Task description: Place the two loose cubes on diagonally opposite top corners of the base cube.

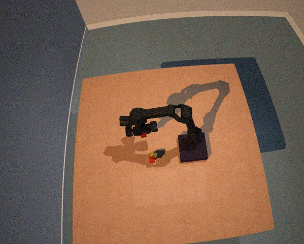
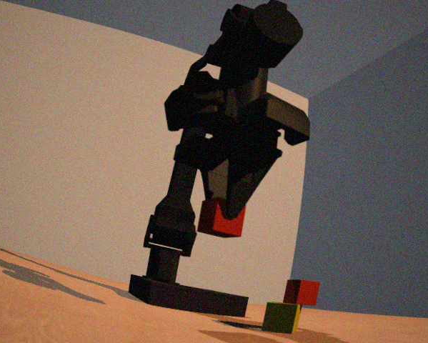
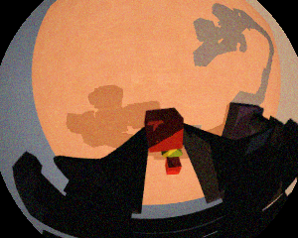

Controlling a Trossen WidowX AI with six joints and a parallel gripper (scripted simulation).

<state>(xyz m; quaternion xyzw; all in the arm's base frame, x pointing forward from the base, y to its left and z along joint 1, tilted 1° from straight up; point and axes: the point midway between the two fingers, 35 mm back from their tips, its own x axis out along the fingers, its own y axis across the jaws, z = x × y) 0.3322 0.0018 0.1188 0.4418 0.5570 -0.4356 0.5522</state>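
Now: the yellow-green base cube 60 mm behind my gripper tip, 120 mm to the left of it and 100 mm below it.
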